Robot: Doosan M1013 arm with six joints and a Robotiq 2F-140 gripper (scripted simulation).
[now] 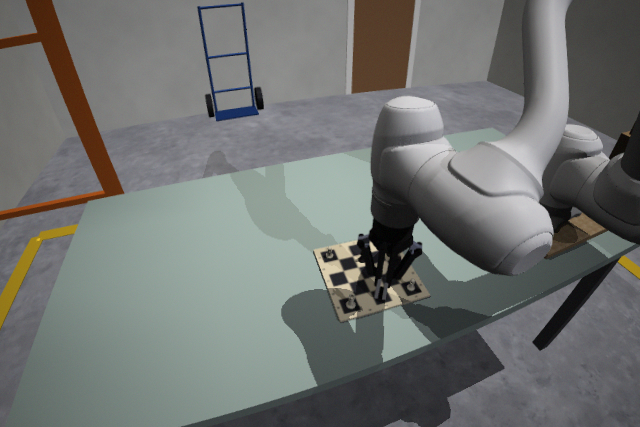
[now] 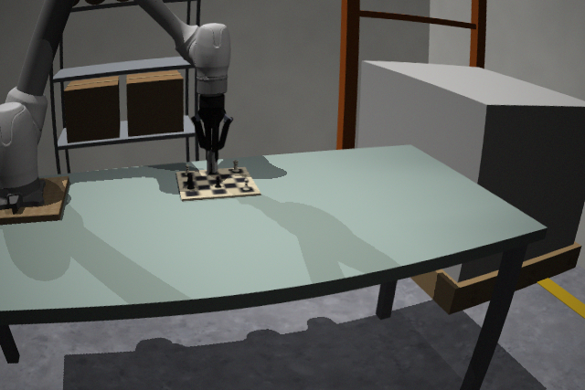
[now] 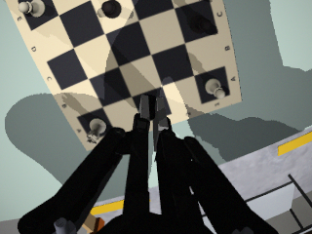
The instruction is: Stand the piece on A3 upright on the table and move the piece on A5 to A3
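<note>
Now: the chessboard 1 cm behind my hand, 7 cm to the right of it and 4 cm below it.
</note>
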